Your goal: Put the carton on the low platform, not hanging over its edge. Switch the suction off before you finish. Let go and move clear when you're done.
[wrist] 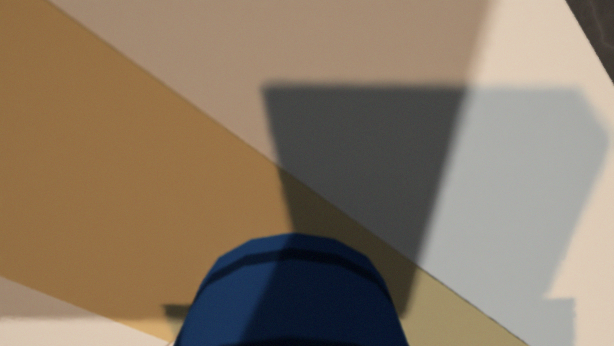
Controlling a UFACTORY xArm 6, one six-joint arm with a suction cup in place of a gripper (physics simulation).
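The carton [350, 45] fills most of the wrist view. Its pale beige top is crossed by a wide tan-brown band running from the upper left to the lower right. My blue suction cup [295, 295] is at the bottom middle, over the band and against the carton's top, and holds the carton. The spot where the cup meets the carton is hidden under the cup. Shadows of the arm fall across the top and the band. The low platform cannot be made out in this view.
A dark surface with faint veins [597, 30] shows past the carton's edge in the upper right corner. How far it lies below the carton cannot be told.
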